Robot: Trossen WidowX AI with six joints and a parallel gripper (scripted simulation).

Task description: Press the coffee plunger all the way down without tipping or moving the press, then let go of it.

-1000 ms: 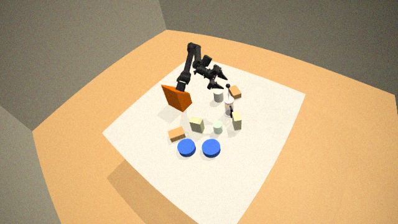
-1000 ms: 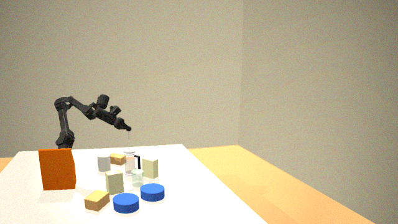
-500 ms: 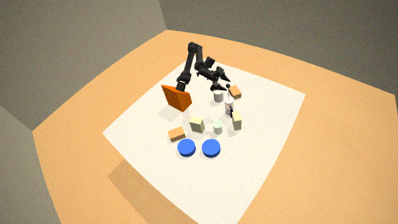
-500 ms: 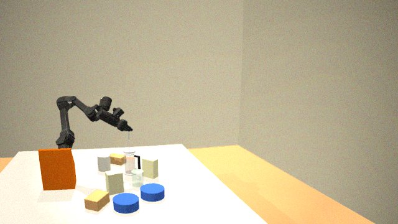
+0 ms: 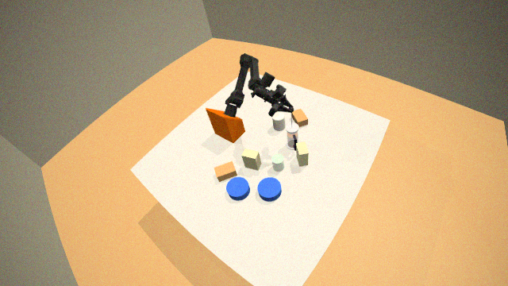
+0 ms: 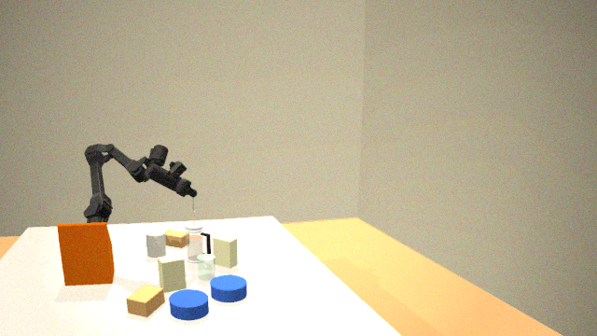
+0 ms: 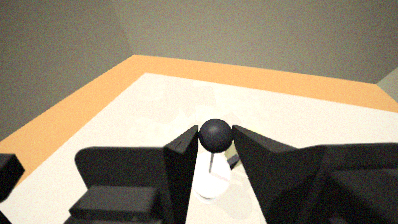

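Right now the coffee press is 1 cm ahead of my gripper tip, 1 cm to the right of it and 14 cm below it. Also, from my gripper tip: white cup: 16 cm behind, 9 cm to the left, 23 cm below.
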